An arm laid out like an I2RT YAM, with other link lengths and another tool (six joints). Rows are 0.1 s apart.
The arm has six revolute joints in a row. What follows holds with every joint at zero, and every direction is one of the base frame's.
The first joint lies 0.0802 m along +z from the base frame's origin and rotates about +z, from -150 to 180 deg.
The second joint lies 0.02 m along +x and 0.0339 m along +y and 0.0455 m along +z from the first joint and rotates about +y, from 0 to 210 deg.
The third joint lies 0.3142 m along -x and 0.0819 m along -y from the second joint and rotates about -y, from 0 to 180 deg.
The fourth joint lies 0.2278 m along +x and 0.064 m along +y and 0.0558 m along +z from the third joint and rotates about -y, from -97 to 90 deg.
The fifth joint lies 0.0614 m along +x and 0.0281 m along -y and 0.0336 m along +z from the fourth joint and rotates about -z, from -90 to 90 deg.
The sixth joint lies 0.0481 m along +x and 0.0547 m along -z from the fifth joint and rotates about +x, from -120 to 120 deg.
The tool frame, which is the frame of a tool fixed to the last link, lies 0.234 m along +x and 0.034 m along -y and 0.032 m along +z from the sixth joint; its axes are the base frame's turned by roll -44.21, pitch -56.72 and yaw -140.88 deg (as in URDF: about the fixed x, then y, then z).
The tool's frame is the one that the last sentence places.
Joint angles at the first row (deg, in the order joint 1, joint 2, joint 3, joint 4, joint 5, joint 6):
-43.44, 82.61, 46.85, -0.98, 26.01, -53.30
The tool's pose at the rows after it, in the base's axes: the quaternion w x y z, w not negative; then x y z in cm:
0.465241 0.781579 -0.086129 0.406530 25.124 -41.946 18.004
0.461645 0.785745 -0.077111 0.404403 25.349 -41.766 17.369
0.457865 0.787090 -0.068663 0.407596 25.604 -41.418 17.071
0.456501 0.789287 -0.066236 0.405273 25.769 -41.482 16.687
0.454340 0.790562 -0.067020 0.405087 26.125 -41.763 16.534
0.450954 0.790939 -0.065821 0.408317 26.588 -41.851 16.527
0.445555 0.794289 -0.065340 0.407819 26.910 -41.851 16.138
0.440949 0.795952 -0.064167 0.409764 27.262 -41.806 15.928
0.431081 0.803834 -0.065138 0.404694 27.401 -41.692 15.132
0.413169 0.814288 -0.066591 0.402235 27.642 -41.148 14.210
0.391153 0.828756 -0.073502 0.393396 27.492 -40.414 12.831
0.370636 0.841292 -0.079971 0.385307 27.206 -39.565 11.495
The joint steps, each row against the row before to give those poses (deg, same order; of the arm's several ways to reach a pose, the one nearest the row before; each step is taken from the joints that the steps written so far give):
-0.06, 0.67, -1.10, 3.12, 0.38, -1.92
0.01, 0.40, -0.80, 0.95, -0.46, -1.00
-0.02, -0.27, -1.00, 0.96, -0.84, -0.85
0.08, 0.68, -0.06, 0.43, 0.03, -0.23
-0.03, 1.00, 0.85, -0.13, -0.17, 0.14
0.01, 0.54, 0.63, -0.10, -0.54, 0.03
0.07, 0.71, 0.52, -0.44, -0.39, 0.15
0.04, 0.44, 0.33, -0.17, -0.53, 0.07
-0.01, 0.86, 0.80, -1.53, -0.47, 0.32
-0.01, 0.44, 0.98, -2.69, -1.33, 0.62
0.01, 0.61, 1.14, -3.84, -1.11, 1.22
-0.02, 0.36, 0.48, -3.08, -1.11, 1.05

